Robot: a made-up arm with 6 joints. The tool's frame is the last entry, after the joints. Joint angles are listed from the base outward. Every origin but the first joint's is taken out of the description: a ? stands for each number. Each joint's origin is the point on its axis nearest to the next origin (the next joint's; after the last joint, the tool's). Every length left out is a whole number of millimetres.
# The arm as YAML. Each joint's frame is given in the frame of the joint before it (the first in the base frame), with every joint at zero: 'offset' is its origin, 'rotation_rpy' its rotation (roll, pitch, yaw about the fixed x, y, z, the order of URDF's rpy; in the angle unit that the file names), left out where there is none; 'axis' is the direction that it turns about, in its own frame. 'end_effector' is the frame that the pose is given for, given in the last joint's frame.
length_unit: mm
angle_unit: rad
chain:
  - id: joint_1
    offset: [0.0, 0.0, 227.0]
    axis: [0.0, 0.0, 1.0]
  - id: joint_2
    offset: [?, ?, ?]
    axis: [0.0, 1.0, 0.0]
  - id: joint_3
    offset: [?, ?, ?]
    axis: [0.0, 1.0, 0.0]
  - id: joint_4
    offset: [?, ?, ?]
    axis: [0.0, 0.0, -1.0]
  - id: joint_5
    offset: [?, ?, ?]
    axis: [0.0, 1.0, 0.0]
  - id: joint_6
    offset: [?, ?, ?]
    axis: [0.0, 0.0, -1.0]
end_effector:
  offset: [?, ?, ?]
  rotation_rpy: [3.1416, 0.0, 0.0]
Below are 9 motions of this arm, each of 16 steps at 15 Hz.
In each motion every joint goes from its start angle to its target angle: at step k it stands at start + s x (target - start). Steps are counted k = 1, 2, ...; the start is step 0. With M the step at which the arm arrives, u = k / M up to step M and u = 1 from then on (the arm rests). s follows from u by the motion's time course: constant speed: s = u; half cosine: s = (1 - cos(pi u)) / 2; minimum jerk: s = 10 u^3 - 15 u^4 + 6 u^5.
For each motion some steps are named. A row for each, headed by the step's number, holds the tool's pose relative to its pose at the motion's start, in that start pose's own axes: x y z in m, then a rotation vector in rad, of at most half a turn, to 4 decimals.
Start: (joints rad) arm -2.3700 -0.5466 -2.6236 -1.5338 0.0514 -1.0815
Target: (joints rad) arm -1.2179 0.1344 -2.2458 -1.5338 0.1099 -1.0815
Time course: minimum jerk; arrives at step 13
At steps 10, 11, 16:
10: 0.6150 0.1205 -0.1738 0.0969 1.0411 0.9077
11: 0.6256 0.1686 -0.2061 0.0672 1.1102 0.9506
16: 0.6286 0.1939 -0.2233 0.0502 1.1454 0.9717

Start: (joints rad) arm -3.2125 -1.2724 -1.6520 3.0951 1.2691 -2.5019
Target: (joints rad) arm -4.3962 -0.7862 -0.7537 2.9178 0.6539 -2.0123
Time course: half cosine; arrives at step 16
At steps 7, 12, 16:
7: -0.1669 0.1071 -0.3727 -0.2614 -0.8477 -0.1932
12: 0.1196 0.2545 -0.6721 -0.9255 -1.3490 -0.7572
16: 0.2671 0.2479 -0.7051 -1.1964 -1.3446 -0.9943

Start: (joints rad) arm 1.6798 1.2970 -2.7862 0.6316 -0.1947 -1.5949
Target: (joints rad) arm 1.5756 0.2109 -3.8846 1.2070 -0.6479 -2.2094
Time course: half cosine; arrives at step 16
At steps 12, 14, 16:
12: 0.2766 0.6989 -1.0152 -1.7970 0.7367 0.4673
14: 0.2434 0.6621 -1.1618 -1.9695 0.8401 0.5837
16: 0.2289 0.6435 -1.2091 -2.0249 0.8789 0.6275

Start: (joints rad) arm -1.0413 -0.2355 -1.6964 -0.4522 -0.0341 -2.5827
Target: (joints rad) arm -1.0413 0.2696 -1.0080 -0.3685 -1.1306 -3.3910
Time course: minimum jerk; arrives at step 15
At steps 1, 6, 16:
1: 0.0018 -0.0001 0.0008 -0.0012 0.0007 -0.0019
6: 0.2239 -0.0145 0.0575 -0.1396 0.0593 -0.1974
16: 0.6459 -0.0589 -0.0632 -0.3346 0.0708 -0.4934

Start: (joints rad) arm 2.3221 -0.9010 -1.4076 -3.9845 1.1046 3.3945
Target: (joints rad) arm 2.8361 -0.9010 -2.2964 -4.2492 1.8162 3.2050
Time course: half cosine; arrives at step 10
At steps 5, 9, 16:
5: 0.2695 0.1446 0.0726 0.0001 0.7593 -0.3169
9: 0.4923 0.2790 -0.0569 -0.1082 1.3575 -0.7391
16: 0.5009 0.2849 -0.0678 -0.1156 1.3836 -0.7643

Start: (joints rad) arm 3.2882 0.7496 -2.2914 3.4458 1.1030 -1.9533
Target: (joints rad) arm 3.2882 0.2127 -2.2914 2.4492 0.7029 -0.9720
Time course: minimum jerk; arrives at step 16
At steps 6, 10, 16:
6: -0.0080 -0.1196 0.0719 0.0967 -0.2328 0.1534
10: 0.0093 -0.3247 0.1534 0.1339 -0.5606 0.2655
16: 0.0380 -0.4550 0.1835 0.1036 -0.6911 0.2628

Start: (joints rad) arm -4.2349 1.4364 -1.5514 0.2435 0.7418 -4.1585
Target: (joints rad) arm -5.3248 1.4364 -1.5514 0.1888 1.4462 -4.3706
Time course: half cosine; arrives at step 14
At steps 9, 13, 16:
9: 0.3852 -0.1146 0.0455 -0.6712 -0.2974 0.3342
13: 0.5198 -0.0877 0.0934 -0.9115 -0.5059 0.3964
16: 0.5256 -0.0856 0.0959 -0.9220 -0.5168 0.3984

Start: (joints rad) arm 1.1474 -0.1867 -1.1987 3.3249 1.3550 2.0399
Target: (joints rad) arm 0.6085 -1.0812 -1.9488 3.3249 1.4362 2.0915
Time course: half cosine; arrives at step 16
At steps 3, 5, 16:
3: 0.0250 0.0769 0.0635 -0.1390 0.0605 -0.0133
5: 0.0830 0.2158 0.1429 -0.3598 0.1726 -0.0394
16: 0.7244 0.8497 -0.0899 -1.3775 1.1123 -0.2105

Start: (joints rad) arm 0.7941 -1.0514 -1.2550 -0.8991 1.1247 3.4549
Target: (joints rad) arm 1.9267 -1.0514 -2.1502 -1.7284 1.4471 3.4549
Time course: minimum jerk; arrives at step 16
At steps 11, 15, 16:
11: -0.0157 -0.4066 0.0152 -0.1469 -0.3194 0.5212
15: 0.0128 -0.4673 0.1240 -0.2002 -0.2404 0.6761
16: 0.0132 -0.4678 0.1256 -0.2009 -0.2391 0.6780

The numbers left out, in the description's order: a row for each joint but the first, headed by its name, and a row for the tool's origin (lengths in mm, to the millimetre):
joint_2: 0.0 0.0 0.0
joint_3: 74.0 0.0 391.0
joint_4: 114.0 0.0 -502.0
joint_5: 0.0 0.0 0.0
joint_6: 83.0 0.0 -106.0
tool: 0.0 0.0 0.0

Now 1 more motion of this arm.
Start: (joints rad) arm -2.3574 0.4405 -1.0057 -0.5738 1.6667 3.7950
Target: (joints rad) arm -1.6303 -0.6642 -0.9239 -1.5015 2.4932 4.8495
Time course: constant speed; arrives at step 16
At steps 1, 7, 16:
1: 0.0278 -0.0216 -0.0303 0.0621 -0.0710 0.0925
7: 0.2395 -0.1512 -0.1605 0.2525 -0.5234 0.7610
16: 0.5776 -0.3578 -0.1134 -0.1351 -0.9481 1.9600

